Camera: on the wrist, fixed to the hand. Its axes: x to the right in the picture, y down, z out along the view.
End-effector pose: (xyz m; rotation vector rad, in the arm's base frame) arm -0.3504 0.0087 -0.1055 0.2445 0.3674 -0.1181
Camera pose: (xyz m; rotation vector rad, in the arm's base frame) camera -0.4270 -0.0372 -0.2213 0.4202 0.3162 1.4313
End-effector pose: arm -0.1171 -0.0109 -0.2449 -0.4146 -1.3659 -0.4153
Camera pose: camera -0.0622 -0.1405 -0.2847 -1.2578 -0.5260 0.7476
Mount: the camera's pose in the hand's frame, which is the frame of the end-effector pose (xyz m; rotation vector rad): -0.0251 -0.0812 -0.1190 -0.0635 0.2159 1.5302
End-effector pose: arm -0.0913 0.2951 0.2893 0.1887 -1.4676 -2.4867
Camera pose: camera -0.0511 0.2394 0.1602 -0.4889 -0.8115 -1.1740
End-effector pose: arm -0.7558 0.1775 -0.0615 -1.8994 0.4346 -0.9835
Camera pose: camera -0.8720 0.1672 0.0267 -0.9510 1.6838 -0.0881
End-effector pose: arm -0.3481 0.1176 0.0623 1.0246 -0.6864 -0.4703
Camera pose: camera -0.2844 0.1701 -0.0584 0.2587 -1.0310 0.9291
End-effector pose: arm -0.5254 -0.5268 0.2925 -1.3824 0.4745 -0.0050
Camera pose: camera -0.5649 -0.6481 0.3640 -0.7831 1.6092 1.1091
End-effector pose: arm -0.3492 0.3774 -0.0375 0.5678 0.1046 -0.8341
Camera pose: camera -0.4096 0.4123 -0.1660 0.5022 -0.1144 0.7154
